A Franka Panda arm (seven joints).
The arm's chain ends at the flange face. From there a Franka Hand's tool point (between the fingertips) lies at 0.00 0.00 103.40 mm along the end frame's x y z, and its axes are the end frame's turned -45 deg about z.
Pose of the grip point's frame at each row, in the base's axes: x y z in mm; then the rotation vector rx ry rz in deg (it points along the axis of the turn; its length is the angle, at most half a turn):
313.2 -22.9 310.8 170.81 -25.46 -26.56
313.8 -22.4 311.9 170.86 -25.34 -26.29
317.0 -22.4 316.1 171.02 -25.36 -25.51
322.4 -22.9 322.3 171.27 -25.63 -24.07
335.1 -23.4 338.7 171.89 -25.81 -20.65
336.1 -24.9 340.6 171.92 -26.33 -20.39
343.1 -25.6 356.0 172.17 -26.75 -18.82
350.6 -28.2 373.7 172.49 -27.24 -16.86
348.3 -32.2 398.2 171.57 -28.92 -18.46
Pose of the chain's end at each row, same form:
345.2 -18.2 409.0 143.32 -86.04 -20.77
345.5 -17.6 410.2 143.46 -85.98 -20.53
347.8 -17.5 414.7 143.74 -86.14 -19.88
351.6 -18.0 421.4 144.12 -86.63 -18.67
360.3 -18.2 438.8 145.23 -87.40 -15.78
361.0 -19.9 440.8 145.11 -87.91 -15.59
366.2 -20.6 456.7 145.47 -88.55 -14.28
371.4 -23.2 474.9 145.93 -89.34 -12.64
371.2 -26.9 498.9 144.20 -90.34 -13.80

